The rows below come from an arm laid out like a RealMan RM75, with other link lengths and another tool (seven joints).
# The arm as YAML. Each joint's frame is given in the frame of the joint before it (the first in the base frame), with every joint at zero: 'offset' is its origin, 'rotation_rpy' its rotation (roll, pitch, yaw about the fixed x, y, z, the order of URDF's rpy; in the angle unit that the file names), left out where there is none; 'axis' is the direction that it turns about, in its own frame. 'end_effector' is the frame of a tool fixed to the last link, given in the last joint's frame.
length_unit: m
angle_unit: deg
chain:
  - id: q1
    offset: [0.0, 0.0, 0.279]
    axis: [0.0, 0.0, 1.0]
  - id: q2
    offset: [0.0, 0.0, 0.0]
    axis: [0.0, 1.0, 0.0]
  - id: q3
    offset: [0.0, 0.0, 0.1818]
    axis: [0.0, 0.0, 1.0]
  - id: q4
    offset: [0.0, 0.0, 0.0]
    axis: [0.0, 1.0, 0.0]
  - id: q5
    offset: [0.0, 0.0, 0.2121]
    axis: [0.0, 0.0, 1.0]
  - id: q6
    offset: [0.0, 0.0, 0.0]
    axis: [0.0, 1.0, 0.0]
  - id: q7
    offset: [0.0, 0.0, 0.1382]
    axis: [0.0, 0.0, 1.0]
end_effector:
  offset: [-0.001, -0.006, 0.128]
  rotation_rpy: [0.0, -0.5, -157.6]
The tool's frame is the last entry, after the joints.
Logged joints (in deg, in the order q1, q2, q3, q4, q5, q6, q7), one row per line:
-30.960 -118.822 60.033 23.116 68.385 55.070 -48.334
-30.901 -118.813 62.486 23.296 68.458 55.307 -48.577
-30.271 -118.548 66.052 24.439 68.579 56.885 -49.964
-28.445 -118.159 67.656 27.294 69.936 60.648 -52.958
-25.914 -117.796 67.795 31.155 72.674 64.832 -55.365
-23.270 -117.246 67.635 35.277 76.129 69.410 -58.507
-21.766 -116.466 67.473 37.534 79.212 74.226 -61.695
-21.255 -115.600 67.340 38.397 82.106 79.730 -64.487
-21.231 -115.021 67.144 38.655 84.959 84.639 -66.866
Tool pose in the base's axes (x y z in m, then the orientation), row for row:
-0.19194 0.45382 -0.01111 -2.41 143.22 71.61
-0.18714 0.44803 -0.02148 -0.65 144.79 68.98
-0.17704 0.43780 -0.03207 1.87 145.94 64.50
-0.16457 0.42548 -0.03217 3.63 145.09 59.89
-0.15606 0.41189 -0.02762 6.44 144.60 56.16
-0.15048 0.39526 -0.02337 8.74 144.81 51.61
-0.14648 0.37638 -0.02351 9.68 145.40 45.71
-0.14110 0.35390 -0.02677 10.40 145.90 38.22
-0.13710 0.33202 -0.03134 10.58 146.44 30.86
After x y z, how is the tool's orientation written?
As a rotation vector, in degrees.
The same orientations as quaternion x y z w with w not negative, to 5 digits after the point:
-0.01482 0.88093 0.44047 0.17242
-0.00399 0.88958 0.42381 0.17035
0.01153 0.90009 0.39781 0.17735
0.02266 0.90556 0.37380 0.19931
0.04052 0.90973 0.35332 0.21425
0.05530 0.91631 0.32657 0.22512
0.06160 0.92521 0.29086 0.23580
0.06663 0.93471 0.24486 0.24885
0.06812 0.94288 0.19870 0.25857

